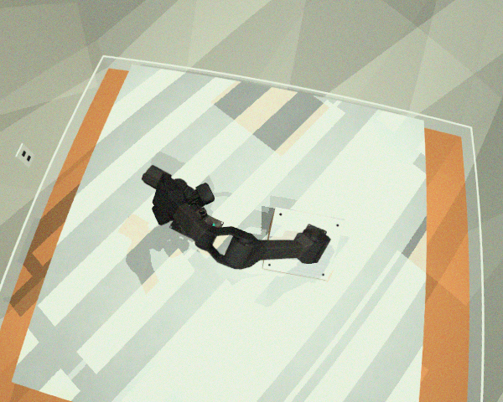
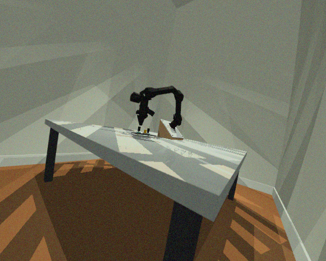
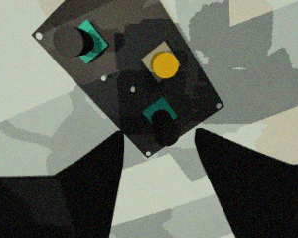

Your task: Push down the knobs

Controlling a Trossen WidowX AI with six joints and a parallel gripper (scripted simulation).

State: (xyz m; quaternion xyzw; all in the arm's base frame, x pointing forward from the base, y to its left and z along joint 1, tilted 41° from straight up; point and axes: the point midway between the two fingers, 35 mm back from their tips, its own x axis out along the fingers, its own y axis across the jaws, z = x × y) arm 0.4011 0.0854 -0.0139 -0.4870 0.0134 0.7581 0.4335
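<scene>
Now: the teal potentiometer 4 cm below my gripper tip and 1 cm ahead of it.
</scene>
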